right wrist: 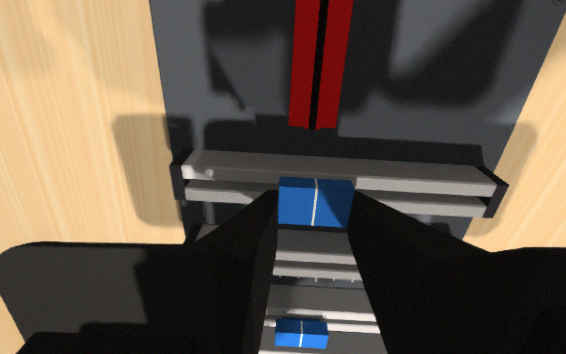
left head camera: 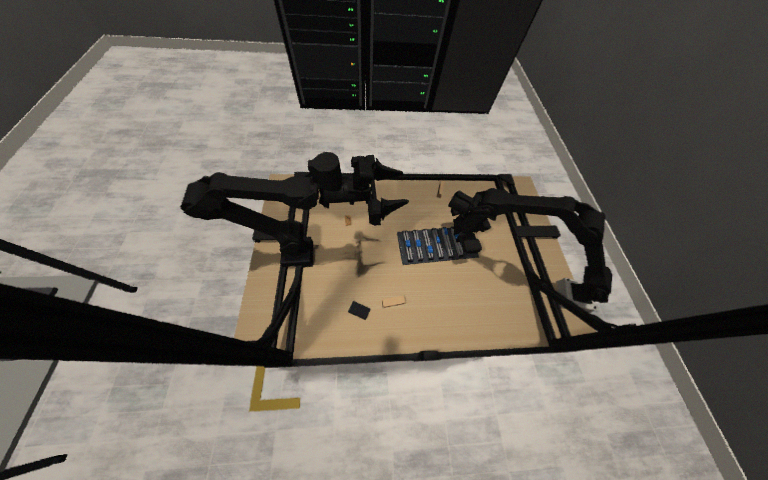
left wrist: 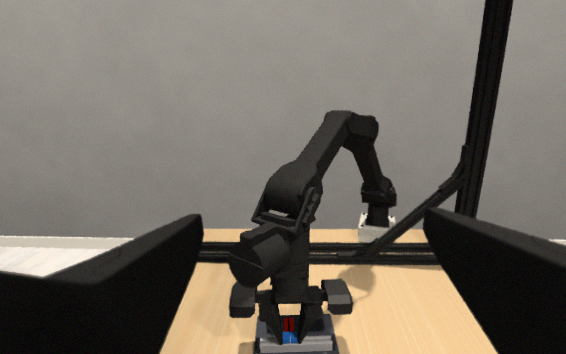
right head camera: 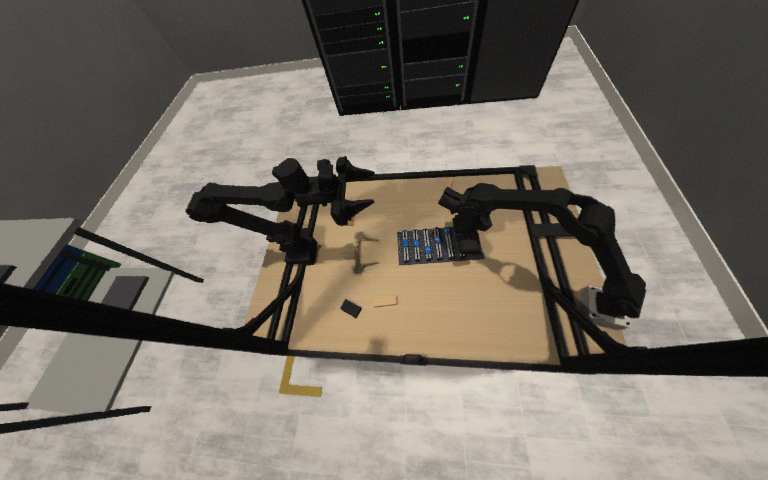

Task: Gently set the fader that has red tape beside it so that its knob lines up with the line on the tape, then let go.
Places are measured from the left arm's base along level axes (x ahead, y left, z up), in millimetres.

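Where they show: left gripper, fingertip midpoint: (left head camera: 405, 186) (left wrist: 312, 221) (right head camera: 374, 186); right gripper, fingertip midpoint: (right wrist: 311, 201) (left head camera: 456, 238) (left wrist: 290, 342) (right head camera: 458, 238); left arm's base at its link origin: (left head camera: 295, 249) (right head camera: 298, 248); right arm's base at its link origin: (left head camera: 581, 293) (left wrist: 377, 221) (right head camera: 609, 305).
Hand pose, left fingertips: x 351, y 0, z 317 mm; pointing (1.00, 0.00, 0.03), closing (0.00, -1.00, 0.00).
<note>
Things, the pixels of their top centre, and the offset from my left fingertips. "spot": a spot on its surface instead.
- fader board at a spot on its surface: (right head camera: 400, 249) (left head camera: 402, 249) spot: 8 mm right, 39 mm ahead, 361 mm down
- fader's blue knob at its top centre: (right wrist: 314, 207) (left wrist: 290, 335) 14 mm left, 259 mm ahead, 334 mm down
- neighbouring blue knob at a spot on its surface: (right wrist: 301, 334) spot: 11 mm left, 184 mm ahead, 334 mm down
- dark block at its top centre: (left head camera: 359, 309) (right head camera: 350, 308) 225 mm right, 141 mm back, 351 mm down
- tan block at its top centre: (right head camera: 384, 301) (left head camera: 393, 301) 207 mm right, 21 mm back, 351 mm down
- small brown piece at its top centre: (left head camera: 348, 219) 140 mm left, 164 mm back, 359 mm down
The fader board (left head camera: 400, 249) (right head camera: 400, 249) lies right of the table's centre. In the right wrist view, red tape (right wrist: 304, 65) (left wrist: 286, 324) with a black line lies beside the end fader. That fader's blue knob (right wrist: 300, 202) (left wrist: 290, 338) has a white line, which lines up with the tape's black line. My right gripper (right wrist: 311, 201) is low over the board, its fingertips against both sides of this knob. It hides this fader in both head views. My left gripper (left head camera: 404, 187) (right head camera: 373, 186) is wide open and empty, high left of the board.
A neighbouring blue knob (right wrist: 301, 334) sits on another fader. A dark block (left head camera: 359, 309) (right head camera: 351, 308) and a tan block (left head camera: 393, 301) (right head camera: 385, 301) lie near the front. A small brown piece (left head camera: 347, 220) lies below my left gripper. Black frame bars edge the table.
</note>
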